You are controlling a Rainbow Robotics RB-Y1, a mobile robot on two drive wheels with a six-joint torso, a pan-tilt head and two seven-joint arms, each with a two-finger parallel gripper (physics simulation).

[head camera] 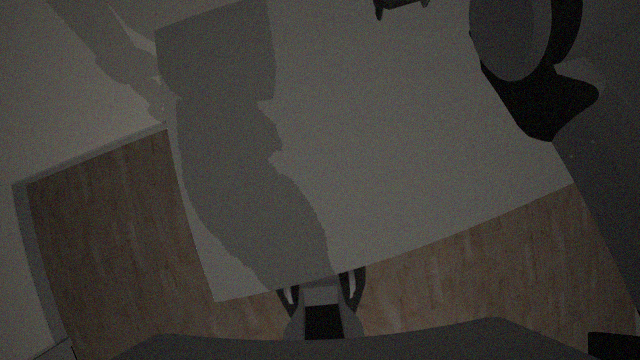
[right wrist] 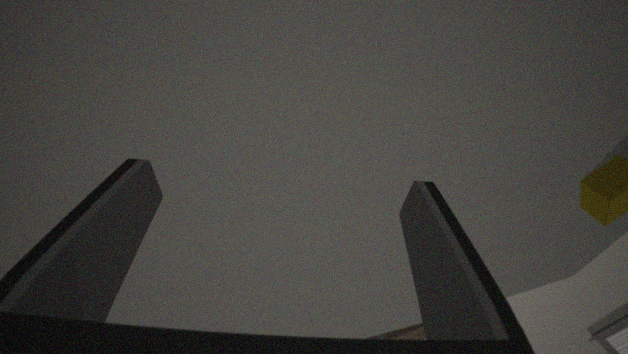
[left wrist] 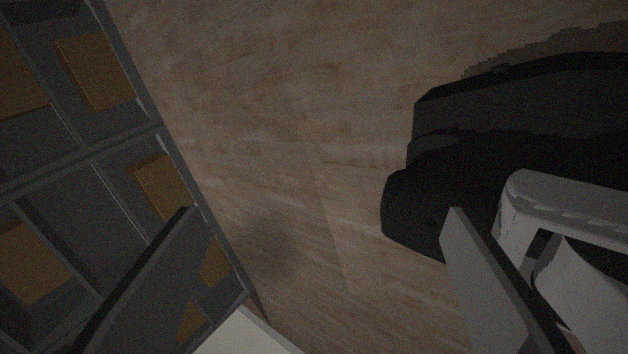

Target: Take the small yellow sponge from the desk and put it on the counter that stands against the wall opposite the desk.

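The small yellow sponge (right wrist: 607, 192) sits on the desk at the right edge of the right wrist view, partly cut off; it does not show in the head view. The desk (head camera: 425, 150) (right wrist: 280, 90) has a pale top, with a broad shadow across it in the head view. My right gripper (head camera: 402, 10) (right wrist: 283, 188) is open and empty, at the desk's far side in the head view; the sponge lies outside its fingers, to the right of them in the right wrist view. My left gripper (left wrist: 320, 223) is open above wood floor. I cannot make out the counter.
A grey compartment unit (left wrist: 160, 123) with orange-brown boxes stands at the left in the left wrist view. A dark rounded body (left wrist: 500, 115) and pale robot parts are at its right. Wood floor (head camera: 105, 215) (left wrist: 260, 150) borders the desk. A pale wall (head camera: 50, 115) is at the upper left.
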